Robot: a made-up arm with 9 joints. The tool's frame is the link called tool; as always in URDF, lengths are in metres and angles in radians. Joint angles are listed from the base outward.
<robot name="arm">
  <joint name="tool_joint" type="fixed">
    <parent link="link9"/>
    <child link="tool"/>
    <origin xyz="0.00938 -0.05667 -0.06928" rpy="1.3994 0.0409 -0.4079"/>
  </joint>
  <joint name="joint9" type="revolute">
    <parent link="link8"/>
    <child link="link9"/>
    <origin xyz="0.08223 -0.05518 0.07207" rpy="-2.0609 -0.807 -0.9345"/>
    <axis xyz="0 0 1"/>
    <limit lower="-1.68" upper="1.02"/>
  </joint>
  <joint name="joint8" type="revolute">
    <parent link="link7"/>
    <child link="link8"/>
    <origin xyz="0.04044 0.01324 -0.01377" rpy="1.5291 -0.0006 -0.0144"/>
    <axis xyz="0 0 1"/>
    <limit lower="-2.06" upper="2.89"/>
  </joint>
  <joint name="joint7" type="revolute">
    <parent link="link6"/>
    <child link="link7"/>
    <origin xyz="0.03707 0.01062 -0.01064" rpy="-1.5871 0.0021 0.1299"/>
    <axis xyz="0 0 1"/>
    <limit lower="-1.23" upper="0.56"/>
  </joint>
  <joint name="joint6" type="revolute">
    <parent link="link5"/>
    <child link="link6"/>
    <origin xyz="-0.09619 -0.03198 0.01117" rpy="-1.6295 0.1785 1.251"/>
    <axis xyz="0 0 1"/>
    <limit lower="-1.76" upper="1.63"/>
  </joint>
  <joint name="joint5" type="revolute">
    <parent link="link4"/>
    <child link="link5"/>
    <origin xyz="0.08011 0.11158 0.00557" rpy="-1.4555 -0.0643 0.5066"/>
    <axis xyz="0 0 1"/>
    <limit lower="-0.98" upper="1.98"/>
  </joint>
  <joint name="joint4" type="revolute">
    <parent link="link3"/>
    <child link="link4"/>
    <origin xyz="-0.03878 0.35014 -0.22" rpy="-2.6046 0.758 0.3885"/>
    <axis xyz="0 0 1"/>
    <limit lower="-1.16" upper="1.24"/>
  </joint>
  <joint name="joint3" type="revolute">
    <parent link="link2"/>
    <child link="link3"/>
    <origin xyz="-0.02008 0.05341 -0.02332" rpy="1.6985 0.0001 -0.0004"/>
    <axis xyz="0 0 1"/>
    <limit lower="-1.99" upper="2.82"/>
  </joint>
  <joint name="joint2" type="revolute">
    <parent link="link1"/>
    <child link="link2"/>
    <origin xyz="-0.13 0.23 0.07" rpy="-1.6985 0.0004 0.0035"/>
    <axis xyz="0 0 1"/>
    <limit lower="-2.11" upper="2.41"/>
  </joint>
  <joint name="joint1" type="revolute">
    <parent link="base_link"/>
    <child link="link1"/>
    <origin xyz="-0.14 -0.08 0.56" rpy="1.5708 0 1.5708"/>
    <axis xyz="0 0 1"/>
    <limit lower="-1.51" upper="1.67"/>
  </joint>
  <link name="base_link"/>
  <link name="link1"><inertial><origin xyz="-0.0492 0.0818 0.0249"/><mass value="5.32"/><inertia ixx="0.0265" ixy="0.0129" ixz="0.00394" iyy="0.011" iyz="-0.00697" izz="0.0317"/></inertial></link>
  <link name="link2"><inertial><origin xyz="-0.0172 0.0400 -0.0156"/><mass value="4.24"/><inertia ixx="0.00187" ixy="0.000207" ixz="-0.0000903" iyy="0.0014" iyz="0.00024" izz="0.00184"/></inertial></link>
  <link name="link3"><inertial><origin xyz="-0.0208 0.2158 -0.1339"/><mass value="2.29"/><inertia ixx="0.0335" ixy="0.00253" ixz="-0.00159" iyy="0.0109" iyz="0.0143" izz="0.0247"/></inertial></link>
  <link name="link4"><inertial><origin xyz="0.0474 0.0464 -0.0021"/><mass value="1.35"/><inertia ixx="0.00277" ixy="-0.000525" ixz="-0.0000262" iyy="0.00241" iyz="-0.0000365" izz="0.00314"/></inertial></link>
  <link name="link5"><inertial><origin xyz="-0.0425 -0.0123 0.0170"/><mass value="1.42"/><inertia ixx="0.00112" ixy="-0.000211" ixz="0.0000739" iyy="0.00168" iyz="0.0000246" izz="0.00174"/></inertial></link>
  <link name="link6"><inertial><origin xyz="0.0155 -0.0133 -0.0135"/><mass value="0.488"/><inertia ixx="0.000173" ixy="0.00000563" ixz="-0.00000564" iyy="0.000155" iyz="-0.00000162" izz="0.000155"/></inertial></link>
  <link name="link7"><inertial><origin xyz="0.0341 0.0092 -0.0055"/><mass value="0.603"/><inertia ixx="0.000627" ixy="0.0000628" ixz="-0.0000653" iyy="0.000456" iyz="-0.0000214" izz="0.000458"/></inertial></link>
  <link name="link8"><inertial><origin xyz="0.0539 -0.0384 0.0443"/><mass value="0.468"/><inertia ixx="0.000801" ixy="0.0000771" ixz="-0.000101" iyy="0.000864" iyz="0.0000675" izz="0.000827"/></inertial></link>
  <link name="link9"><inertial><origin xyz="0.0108 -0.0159 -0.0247"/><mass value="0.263"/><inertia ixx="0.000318" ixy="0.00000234" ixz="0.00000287" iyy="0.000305" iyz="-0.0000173" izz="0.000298"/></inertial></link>
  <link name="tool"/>
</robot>
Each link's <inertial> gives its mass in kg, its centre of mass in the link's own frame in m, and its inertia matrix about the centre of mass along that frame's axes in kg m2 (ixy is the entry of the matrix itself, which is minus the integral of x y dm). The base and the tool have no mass. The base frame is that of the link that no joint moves.
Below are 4 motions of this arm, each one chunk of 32 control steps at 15 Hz.
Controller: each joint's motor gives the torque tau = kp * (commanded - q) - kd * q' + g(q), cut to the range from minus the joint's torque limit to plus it. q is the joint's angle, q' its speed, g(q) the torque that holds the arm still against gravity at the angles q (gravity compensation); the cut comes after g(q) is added. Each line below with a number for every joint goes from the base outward.
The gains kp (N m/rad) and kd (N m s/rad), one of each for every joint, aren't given. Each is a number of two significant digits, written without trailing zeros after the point. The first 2 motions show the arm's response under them.
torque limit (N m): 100 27 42 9.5 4.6 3.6 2.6 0.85 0.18
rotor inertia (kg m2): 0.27 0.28 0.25 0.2 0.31 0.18 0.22 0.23 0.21
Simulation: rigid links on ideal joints. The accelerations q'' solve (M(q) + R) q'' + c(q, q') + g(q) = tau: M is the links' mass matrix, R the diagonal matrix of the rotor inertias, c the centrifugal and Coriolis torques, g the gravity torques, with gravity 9.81 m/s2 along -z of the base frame. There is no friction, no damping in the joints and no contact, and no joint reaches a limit. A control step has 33 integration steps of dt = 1/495 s. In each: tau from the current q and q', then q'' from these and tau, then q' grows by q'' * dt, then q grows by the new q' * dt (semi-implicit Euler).
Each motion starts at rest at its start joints. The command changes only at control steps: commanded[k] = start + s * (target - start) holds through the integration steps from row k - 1 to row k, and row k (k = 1, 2, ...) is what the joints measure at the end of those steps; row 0 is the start. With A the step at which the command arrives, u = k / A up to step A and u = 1 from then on. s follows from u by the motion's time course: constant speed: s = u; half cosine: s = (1 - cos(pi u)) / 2; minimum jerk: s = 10 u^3 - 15 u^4 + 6 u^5; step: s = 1 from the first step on.
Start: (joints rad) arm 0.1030 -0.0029 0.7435 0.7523 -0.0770 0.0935 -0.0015 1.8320 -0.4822
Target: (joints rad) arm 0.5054 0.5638 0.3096 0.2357 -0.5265 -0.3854 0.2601 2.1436 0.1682
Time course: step
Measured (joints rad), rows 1 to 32:
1: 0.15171 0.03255 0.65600 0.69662 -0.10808 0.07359 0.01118 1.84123 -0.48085
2: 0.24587 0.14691 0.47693 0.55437 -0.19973 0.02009 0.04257 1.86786 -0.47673
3: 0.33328 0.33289 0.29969 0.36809 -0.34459 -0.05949 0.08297 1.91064 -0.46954
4: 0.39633 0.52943 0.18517 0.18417 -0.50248 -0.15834 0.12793 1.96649 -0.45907
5: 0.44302 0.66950 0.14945 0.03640 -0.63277 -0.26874 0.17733 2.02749 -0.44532
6: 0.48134 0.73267 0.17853 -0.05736 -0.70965 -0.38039 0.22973 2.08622 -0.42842
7: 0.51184 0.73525 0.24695 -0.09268 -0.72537 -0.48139 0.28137 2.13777 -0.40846
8: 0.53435 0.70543 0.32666 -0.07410 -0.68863 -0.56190 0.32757 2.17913 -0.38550
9: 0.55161 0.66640 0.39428 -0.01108 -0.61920 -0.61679 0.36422 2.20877 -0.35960
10: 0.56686 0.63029 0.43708 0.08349 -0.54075 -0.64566 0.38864 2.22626 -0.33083
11: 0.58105 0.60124 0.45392 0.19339 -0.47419 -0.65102 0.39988 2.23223 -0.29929
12: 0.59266 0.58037 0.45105 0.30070 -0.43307 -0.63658 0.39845 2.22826 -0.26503
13: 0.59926 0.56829 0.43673 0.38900 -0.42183 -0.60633 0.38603 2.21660 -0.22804
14: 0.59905 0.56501 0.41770 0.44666 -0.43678 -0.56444 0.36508 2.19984 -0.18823
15: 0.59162 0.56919 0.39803 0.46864 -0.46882 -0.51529 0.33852 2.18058 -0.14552
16: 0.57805 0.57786 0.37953 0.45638 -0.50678 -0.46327 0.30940 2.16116 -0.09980
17: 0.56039 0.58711 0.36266 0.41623 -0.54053 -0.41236 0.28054 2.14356 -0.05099
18: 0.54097 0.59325 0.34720 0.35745 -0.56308 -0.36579 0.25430 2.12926 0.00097
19: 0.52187 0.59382 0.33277 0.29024 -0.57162 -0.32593 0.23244 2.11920 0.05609
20: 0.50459 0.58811 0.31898 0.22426 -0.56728 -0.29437 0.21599 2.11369 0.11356
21: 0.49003 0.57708 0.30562 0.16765 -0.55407 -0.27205 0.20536 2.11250 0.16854
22: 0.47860 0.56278 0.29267 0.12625 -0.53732 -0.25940 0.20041 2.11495 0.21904
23: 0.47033 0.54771 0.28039 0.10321 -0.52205 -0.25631 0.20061 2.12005 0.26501
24: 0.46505 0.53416 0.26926 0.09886 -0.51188 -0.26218 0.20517 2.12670 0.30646
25: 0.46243 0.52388 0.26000 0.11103 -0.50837 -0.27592 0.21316 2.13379 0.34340
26: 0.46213 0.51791 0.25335 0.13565 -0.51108 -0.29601 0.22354 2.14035 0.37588
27: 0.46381 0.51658 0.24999 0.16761 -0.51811 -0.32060 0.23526 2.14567 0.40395
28: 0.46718 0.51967 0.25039 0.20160 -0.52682 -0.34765 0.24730 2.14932 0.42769
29: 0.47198 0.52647 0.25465 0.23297 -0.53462 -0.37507 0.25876 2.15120 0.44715
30: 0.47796 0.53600 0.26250 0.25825 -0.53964 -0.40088 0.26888 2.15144 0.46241
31: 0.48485 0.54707 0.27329 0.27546 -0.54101 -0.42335 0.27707 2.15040 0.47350
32: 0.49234 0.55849 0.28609 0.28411 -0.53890 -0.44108 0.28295 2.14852 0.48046
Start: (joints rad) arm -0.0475 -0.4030 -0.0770 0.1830 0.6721 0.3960 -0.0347 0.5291 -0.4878
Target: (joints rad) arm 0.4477 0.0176 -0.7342 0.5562 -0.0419 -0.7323 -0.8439 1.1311 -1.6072
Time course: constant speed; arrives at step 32
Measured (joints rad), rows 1 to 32:
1: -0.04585 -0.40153 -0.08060 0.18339 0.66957 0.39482 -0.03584 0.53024 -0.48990
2: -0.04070 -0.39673 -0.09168 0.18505 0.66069 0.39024 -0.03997 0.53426 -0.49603
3: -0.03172 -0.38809 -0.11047 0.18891 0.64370 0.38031 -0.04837 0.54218 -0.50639
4: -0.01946 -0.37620 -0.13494 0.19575 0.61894 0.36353 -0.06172 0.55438 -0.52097
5: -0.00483 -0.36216 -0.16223 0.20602 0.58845 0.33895 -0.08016 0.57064 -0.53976
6: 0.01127 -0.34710 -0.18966 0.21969 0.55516 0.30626 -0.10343 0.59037 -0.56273
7: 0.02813 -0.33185 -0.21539 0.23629 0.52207 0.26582 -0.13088 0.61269 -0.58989
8: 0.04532 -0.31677 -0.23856 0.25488 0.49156 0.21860 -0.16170 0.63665 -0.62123
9: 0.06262 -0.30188 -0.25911 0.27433 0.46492 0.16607 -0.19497 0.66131 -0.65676
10: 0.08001 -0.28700 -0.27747 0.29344 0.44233 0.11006 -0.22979 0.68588 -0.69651
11: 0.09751 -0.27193 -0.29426 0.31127 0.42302 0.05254 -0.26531 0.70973 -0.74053
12: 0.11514 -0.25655 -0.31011 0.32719 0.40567 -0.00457 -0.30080 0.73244 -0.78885
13: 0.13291 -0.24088 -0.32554 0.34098 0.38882 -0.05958 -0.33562 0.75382 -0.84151
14: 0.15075 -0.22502 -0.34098 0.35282 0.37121 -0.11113 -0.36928 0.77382 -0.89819
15: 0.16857 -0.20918 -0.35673 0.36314 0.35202 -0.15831 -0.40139 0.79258 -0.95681
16: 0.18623 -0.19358 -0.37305 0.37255 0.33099 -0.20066 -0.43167 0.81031 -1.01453
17: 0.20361 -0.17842 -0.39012 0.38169 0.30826 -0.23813 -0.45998 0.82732 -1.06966
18: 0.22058 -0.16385 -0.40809 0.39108 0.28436 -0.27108 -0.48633 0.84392 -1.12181
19: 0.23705 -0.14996 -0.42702 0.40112 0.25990 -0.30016 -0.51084 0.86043 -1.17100
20: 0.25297 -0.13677 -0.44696 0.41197 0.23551 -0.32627 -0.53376 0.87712 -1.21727
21: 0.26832 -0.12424 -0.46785 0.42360 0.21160 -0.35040 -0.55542 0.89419 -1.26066
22: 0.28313 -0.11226 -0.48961 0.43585 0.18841 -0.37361 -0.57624 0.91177 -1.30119
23: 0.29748 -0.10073 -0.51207 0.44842 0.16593 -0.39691 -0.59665 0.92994 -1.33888
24: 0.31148 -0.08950 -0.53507 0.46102 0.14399 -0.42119 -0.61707 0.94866 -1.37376
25: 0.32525 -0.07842 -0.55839 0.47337 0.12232 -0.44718 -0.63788 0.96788 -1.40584
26: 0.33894 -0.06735 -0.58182 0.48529 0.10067 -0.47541 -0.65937 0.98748 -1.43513
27: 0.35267 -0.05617 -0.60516 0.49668 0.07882 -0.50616 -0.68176 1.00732 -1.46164
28: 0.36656 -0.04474 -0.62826 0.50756 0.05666 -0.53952 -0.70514 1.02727 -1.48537
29: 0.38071 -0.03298 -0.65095 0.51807 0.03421 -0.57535 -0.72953 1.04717 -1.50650
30: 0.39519 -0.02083 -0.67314 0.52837 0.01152 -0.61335 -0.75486 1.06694 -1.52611
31: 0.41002 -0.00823 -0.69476 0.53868 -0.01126 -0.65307 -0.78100 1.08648 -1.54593
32: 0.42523 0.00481 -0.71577 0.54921 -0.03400 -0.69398 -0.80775 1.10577 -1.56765
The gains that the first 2 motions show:
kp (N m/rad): 62 29 22 8.4 20 3.7 4.3 6 5.9
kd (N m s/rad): 7 2 2.5 0.53 1.2 0.29 0.47 0.78 0.55
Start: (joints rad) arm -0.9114 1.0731 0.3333 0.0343 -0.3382 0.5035 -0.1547 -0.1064 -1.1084
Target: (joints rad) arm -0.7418 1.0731 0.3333 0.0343 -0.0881 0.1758 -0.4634 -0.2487 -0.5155
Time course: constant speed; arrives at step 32
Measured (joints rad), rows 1 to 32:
1: -0.91114 1.07321 0.33300 0.03421 -0.33723 0.50312 -0.15508 -0.10661 -1.10728
2: -0.91024 1.07349 0.33212 0.03389 -0.33392 0.50167 -0.15649 -0.10737 -1.10325
3: -0.90847 1.07381 0.33075 0.03330 -0.32774 0.49861 -0.15944 -0.10892 -1.09525
4: -0.90572 1.07402 0.32914 0.03249 -0.31897 0.49355 -0.16424 -0.11136 -1.08289
5: -0.90198 1.07399 0.32764 0.03155 -0.30841 0.48629 -0.17105 -0.11471 -1.06617
6: -0.89730 1.07367 0.32648 0.03062 -0.29711 0.47682 -0.17986 -0.11890 -1.04541
7: -0.89177 1.07313 0.32583 0.02984 -0.28605 0.46528 -0.19048 -0.12380 -1.02139
8: -0.88553 1.07248 0.32573 0.02934 -0.27594 0.45194 -0.20261 -0.12923 -0.99526
9: -0.87873 1.07184 0.32614 0.02922 -0.26710 0.43720 -0.21587 -0.13501 -0.96822
10: -0.87153 1.07135 0.32698 0.02951 -0.25948 0.42149 -0.22982 -0.14096 -0.94138
11: -0.86411 1.07107 0.32813 0.03021 -0.25275 0.40527 -0.24402 -0.14693 -0.91566
12: -0.85665 1.07103 0.32949 0.03124 -0.24644 0.38903 -0.25808 -0.15279 -0.89169
13: -0.84929 1.07124 0.33095 0.03251 -0.24007 0.37318 -0.27164 -0.15845 -0.86979
14: -0.84216 1.07163 0.33244 0.03388 -0.23329 0.35809 -0.28448 -0.16384 -0.85000
15: -0.83536 1.07217 0.33386 0.03522 -0.22591 0.34406 -0.29643 -0.16894 -0.83215
16: -0.82893 1.07278 0.33516 0.03639 -0.21794 0.33126 -0.30745 -0.17376 -0.81585
17: -0.82291 1.07340 0.33628 0.03729 -0.20951 0.31979 -0.31756 -0.17832 -0.80062
18: -0.81728 1.07398 0.33715 0.03786 -0.20085 0.30963 -0.32688 -0.18266 -0.78589
19: -0.81201 1.07447 0.33775 0.03807 -0.19218 0.30067 -0.33553 -0.18683 -0.77117
20: -0.80705 1.07484 0.33804 0.03794 -0.18371 0.29270 -0.34371 -0.19088 -0.75601
21: -0.80233 1.07506 0.33802 0.03751 -0.17555 0.28547 -0.35158 -0.19486 -0.74011
22: -0.79778 1.07511 0.33770 0.03686 -0.16773 0.27870 -0.35933 -0.19882 -0.72329
23: -0.79333 1.07500 0.33712 0.03606 -0.16019 0.27208 -0.36711 -0.20280 -0.70549
24: -0.78893 1.07474 0.33633 0.03522 -0.15283 0.26533 -0.37505 -0.20682 -0.68680
25: -0.78451 1.07434 0.33538 0.03439 -0.14553 0.25820 -0.38324 -0.21091 -0.66737
26: -0.78003 1.07386 0.33435 0.03366 -0.13819 0.25048 -0.39175 -0.21507 -0.64743
27: -0.77544 1.07333 0.33332 0.03307 -0.13073 0.24205 -0.40061 -0.21931 -0.62721
28: -0.77072 1.07281 0.33234 0.03264 -0.12312 0.23282 -0.40983 -0.22364 -0.60696
29: -0.76586 1.07234 0.33150 0.03238 -0.11535 0.22280 -0.41938 -0.22804 -0.58688
30: -0.76084 1.07197 0.33084 0.03228 -0.10747 0.21206 -0.42923 -0.23250 -0.56711
31: -0.75567 1.07171 0.33039 0.03233 -0.09951 0.20068 -0.43932 -0.23701 -0.54774
32: -0.75035 1.07160 0.33017 0.03249 -0.09153 0.18884 -0.44958 -0.24156 -0.52881

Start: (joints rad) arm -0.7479 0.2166 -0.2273 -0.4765 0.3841 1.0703 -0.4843 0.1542 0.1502
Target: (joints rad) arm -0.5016 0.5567 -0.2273 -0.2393 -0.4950 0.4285 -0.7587 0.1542 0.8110
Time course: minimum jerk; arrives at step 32
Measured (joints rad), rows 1 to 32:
1: -0.74790 0.21661 -0.22731 -0.47650 0.38407 1.07029 -0.48430 0.15420 0.15021
2: -0.74786 0.21669 -0.22737 -0.47648 0.38379 1.07024 -0.48433 0.15421 0.15032
3: -0.74772 0.21702 -0.22761 -0.47639 0.38267 1.07001 -0.48444 0.15425 0.15075
4: -0.74736 0.21786 -0.22820 -0.47611 0.37974 1.06934 -0.48475 0.15434 0.15193
5: -0.74659 0.21955 -0.22932 -0.47545 0.37374 1.06782 -0.48542 0.15451 0.15445
6: -0.74523 0.22246 -0.23107 -0.47416 0.36336 1.06487 -0.48666 0.15477 0.15906
7: -0.74304 0.22689 -0.23351 -0.47193 0.34748 1.05980 -0.48872 0.15513 0.16652
8: -0.73981 0.23313 -0.23654 -0.46841 0.32533 1.05181 -0.49186 0.15557 0.17756
9: -0.73534 0.24138 -0.23998 -0.46332 0.29659 1.04011 -0.49636 0.15605 0.19259
10: -0.72946 0.25177 -0.24357 -0.45641 0.26145 1.02395 -0.50246 0.15651 0.21189
11: -0.72204 0.26434 -0.24697 -0.44755 0.22050 1.00275 -0.51038 0.15692 0.23557
12: -0.71299 0.27910 -0.24988 -0.43673 0.17467 0.97615 -0.52027 0.15722 0.26372
13: -0.70230 0.29595 -0.25198 -0.42405 0.12503 0.94406 -0.53221 0.15738 0.29632
14: -0.69000 0.31476 -0.25306 -0.40975 0.07271 0.90671 -0.54619 0.15739 0.33323
15: -0.67619 0.33531 -0.25295 -0.39414 0.01881 0.86465 -0.56208 0.15724 0.37414
16: -0.66102 0.35731 -0.25158 -0.37759 -0.03568 0.81871 -0.57969 0.15695 0.41840
17: -0.64471 0.38041 -0.24899 -0.36050 -0.08990 0.76994 -0.59869 0.15653 0.46496
18: -0.62752 0.40421 -0.24528 -0.34326 -0.14309 0.71956 -0.61872 0.15601 0.51252
19: -0.60976 0.42824 -0.24060 -0.32623 -0.19456 0.66887 -0.63933 0.15542 0.55978
20: -0.59176 0.45202 -0.23518 -0.30970 -0.24371 0.61917 -0.66006 0.15477 0.60561
21: -0.57390 0.47505 -0.22928 -0.29394 -0.28993 0.57171 -0.68044 0.15409 0.64921
22: -0.55656 0.49683 -0.22318 -0.27913 -0.33265 0.52760 -0.69998 0.15339 0.69012
23: -0.54011 0.51690 -0.21715 -0.26545 -0.37132 0.48778 -0.71826 0.15269 0.72817
24: -0.52493 0.53484 -0.21146 -0.25305 -0.40546 0.45302 -0.73487 0.15199 0.76331
25: -0.51135 0.55030 -0.20636 -0.24207 -0.43466 0.42385 -0.74949 0.15133 0.79552
26: -0.49965 0.56302 -0.20206 -0.23266 -0.45865 0.40062 -0.76185 0.15072 0.82476
27: -0.49006 0.57284 -0.19871 -0.22499 -0.47731 0.38342 -0.77179 0.15018 0.85101
28: -0.48274 0.57973 -0.19643 -0.21919 -0.49071 0.37219 -0.77920 0.14975 0.87423
29: -0.47775 0.58376 -0.19528 -0.21541 -0.49912 0.36666 -0.78411 0.14944 0.89440
30: -0.47506 0.58512 -0.19527 -0.21369 -0.50305 0.36637 -0.78660 0.14928 0.91150
31: -0.47456 0.58414 -0.19638 -0.21401 -0.50327 0.37070 -0.78687 0.14931 0.92552
32: -0.47600 0.58125 -0.19857 -0.21623 -0.50080 0.37888 -0.78522 0.14952 0.93644

